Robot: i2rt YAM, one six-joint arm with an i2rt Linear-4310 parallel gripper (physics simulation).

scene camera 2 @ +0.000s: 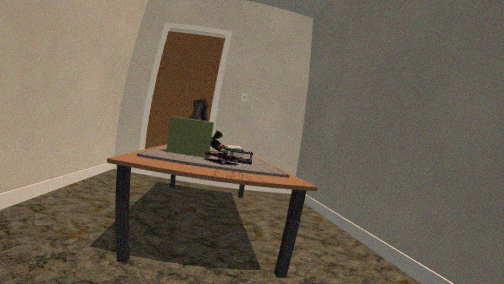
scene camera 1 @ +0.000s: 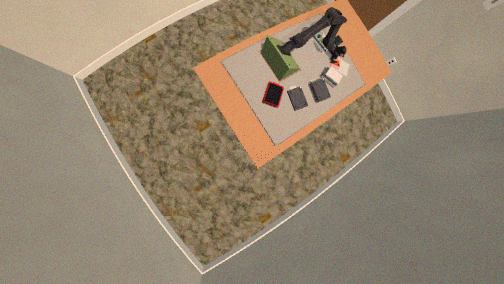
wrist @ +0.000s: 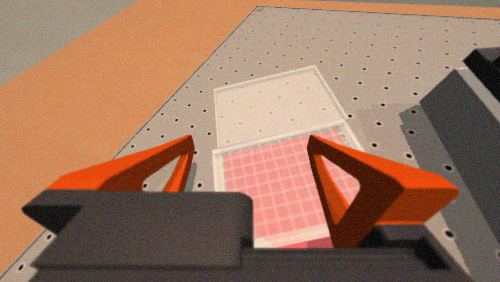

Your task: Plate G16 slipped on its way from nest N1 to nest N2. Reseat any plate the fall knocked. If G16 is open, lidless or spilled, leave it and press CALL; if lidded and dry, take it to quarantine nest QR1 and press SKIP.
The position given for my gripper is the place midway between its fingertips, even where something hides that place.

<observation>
My gripper (wrist: 250, 141) is open and touches a pink well plate (wrist: 275, 171). Also in view: a clear lid (wrist: 296, 99).
</observation>
